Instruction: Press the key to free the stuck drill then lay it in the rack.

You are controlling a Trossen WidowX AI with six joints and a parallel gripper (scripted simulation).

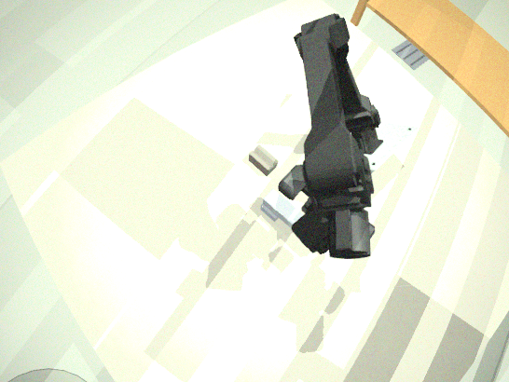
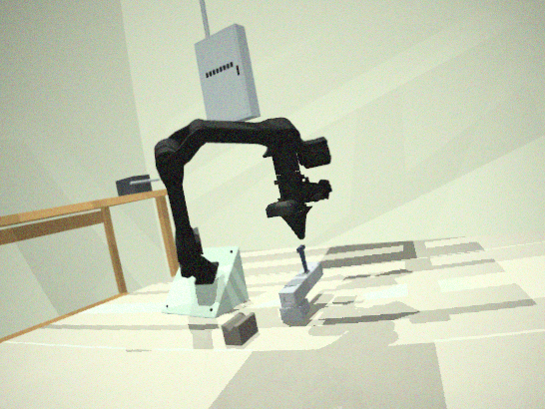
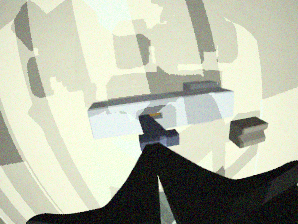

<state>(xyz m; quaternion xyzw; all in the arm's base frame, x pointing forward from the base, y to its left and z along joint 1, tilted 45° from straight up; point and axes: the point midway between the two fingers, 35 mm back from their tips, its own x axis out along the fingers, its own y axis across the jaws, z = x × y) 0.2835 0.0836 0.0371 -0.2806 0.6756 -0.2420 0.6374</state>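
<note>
Right now my gripper tip is 50 mm above the key. The rest, counted from my gripper tip: housing block 30 mm to the right, 110 mm below; then dark grey rack 70 mm behind, 200 mm to the right, 130 mm below.
</note>
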